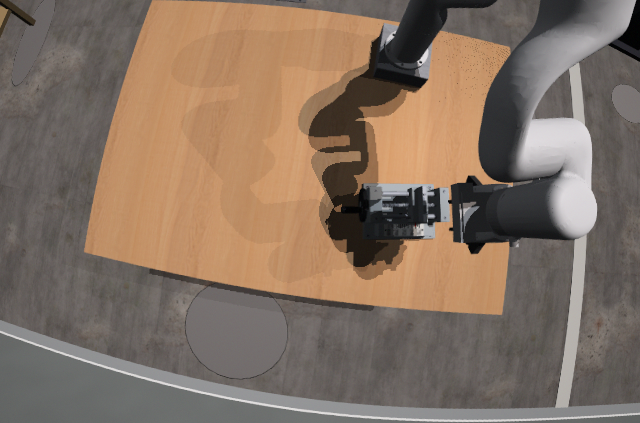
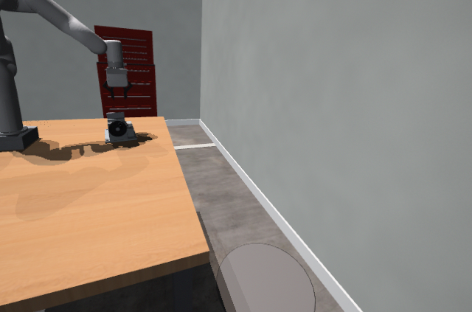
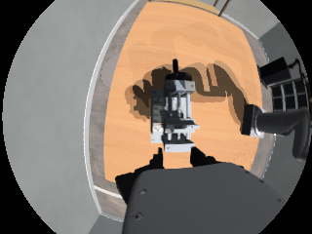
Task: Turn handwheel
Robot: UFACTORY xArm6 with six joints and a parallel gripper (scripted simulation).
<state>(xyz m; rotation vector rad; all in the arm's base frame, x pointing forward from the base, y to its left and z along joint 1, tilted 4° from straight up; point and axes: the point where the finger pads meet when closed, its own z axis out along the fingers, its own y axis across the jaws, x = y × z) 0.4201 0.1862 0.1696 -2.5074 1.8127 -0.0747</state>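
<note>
My gripper is now 40 mm short of the black handwheel, 190 mm to the left of it and 110 mm above it. Also, from my hand: stop 40 mm to the right, 110 mm below.
</note>
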